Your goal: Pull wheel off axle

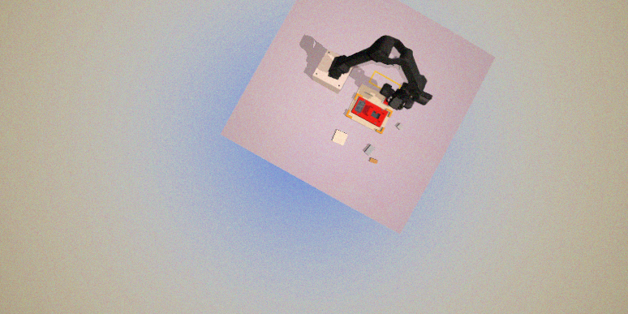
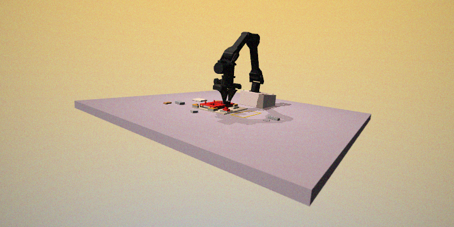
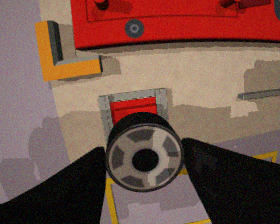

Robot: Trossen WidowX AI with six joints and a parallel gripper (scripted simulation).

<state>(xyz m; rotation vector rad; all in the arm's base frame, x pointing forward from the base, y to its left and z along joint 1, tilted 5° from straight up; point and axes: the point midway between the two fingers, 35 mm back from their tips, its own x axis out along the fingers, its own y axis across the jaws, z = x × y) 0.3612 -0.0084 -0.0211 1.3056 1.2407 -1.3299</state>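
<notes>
My gripper tip is now 20 mm above the black axle. Round my gripper tip: beige square tile: 320 mm to the right, 190 mm behind, 50 mm below; wheel: right at my gripper tip.
</notes>
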